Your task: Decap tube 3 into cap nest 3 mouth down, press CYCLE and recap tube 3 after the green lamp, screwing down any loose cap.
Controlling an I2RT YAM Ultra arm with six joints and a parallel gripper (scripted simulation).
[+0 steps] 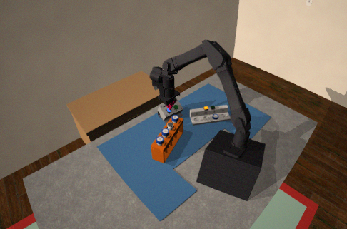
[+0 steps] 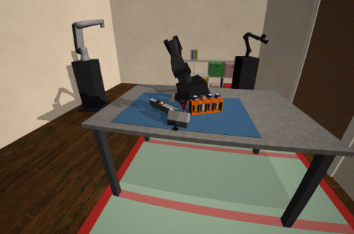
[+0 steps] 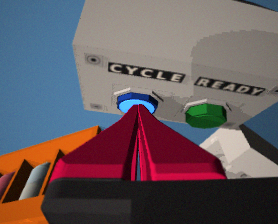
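My gripper is now 10 mm above the blue cycle key. Round my hand: grey key desk 20 mm to the right, 20 mm below, 10 mm ahead; then blue cap 210 mm behind, 140 mm to the right, 60 mm below; then green ready key 40 mm to the right, 10 mm below, 10 mm behind.
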